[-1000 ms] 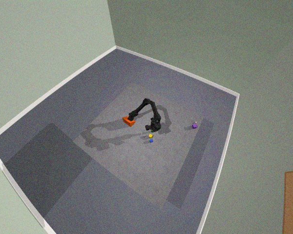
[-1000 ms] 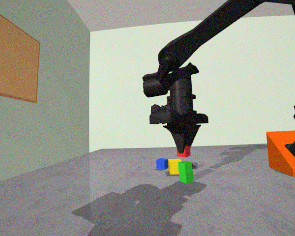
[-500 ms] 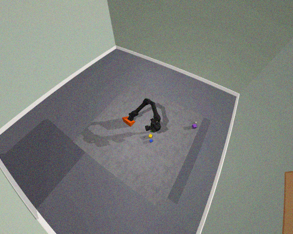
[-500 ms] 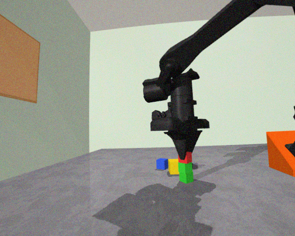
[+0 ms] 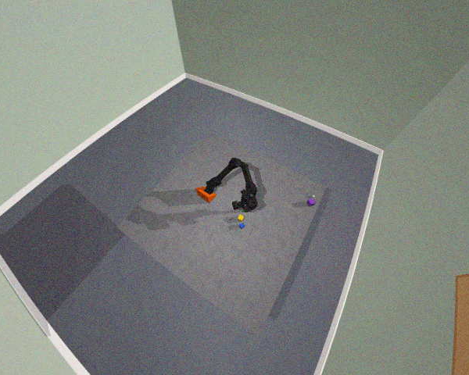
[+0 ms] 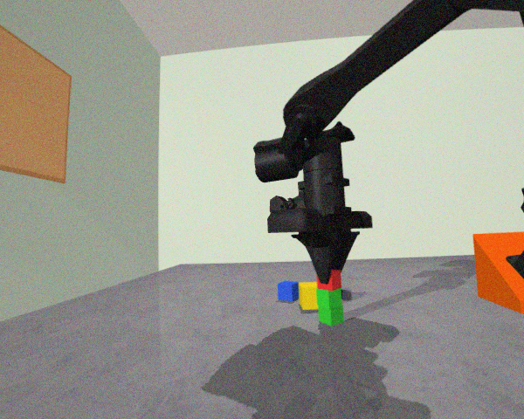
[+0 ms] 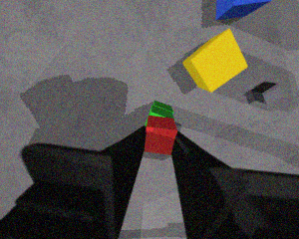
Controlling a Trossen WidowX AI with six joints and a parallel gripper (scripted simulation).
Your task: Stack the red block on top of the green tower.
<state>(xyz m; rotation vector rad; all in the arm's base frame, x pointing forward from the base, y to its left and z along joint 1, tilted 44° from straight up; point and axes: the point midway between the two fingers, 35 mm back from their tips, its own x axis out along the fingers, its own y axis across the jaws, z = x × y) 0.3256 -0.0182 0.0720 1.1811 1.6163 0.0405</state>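
Right now the red block is right at my gripper tip. The rest, counted from my gripper tip: yellow block 8 cm to the right, 4 cm below, 2 cm ahead; then purple block 45 cm ahead, 37 cm to the left, 3 cm below; then blue block 13 cm to the right, 6 cm ahead, 4 cm below.
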